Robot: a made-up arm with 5 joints.
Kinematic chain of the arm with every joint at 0, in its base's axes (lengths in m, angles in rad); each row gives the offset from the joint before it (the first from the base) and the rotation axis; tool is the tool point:
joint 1: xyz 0 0 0.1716 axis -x
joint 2: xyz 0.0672 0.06 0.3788 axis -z
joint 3: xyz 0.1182 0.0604 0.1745 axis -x
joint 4: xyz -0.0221 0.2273 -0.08 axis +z
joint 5: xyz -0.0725 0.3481 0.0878 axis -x
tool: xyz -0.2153 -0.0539 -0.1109
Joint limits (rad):
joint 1: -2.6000..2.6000
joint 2: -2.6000..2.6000
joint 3: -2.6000..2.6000
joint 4: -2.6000..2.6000
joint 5: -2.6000..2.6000
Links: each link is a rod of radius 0.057 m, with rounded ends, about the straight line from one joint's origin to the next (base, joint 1, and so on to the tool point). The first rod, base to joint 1, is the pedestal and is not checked.
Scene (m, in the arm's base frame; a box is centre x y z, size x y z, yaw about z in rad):
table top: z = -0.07
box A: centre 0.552 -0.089 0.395 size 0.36 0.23 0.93 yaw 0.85
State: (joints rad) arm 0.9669 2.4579 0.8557 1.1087 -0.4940
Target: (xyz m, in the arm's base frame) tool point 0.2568 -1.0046 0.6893
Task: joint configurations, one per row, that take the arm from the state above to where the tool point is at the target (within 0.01 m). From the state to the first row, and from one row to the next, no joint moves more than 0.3 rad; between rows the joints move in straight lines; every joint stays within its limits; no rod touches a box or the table.
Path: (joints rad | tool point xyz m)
1: 0.9530 2.2317 0.6397 0.9635 -0.7533 | 0.4321 0.4289 0.1541
2: 0.9390 2.0055 0.4237 0.8183 -1.0126 | 0.5034 0.4538 0.1304
3: 0.9251 1.7793 0.2078 0.6731 -1.2719 | 0.5680 0.5376 0.1195
4: 0.9112 1.5531 -0.0082 0.5280 -1.5312 | 0.5980 0.6775 0.1249
5: 0.7069 1.8149 -0.2863 0.3484 -1.3623 | 0.7332 0.5929 0.5107
6: 0.5025 2.0766 -0.5645 0.1688 -1.1934 | 0.7315 0.3790 0.8833
7: 0.2982 2.3383 -0.8426 -0.0108 -1.0245 | 0.6012 0.0988 1.1571
8: 0.0939 2.6000 -1.1207 -0.1903 -0.8556 | 0.3934 -0.1605 1.3032
9: -0.2021 2.6000 -0.8894 -0.4878 -1.0115 | 0.3427 -0.6699 1.1137
10: -0.4982 2.6000 -0.6581 -0.7853 -1.1674 | 0.2568 -1.0046 0.6893

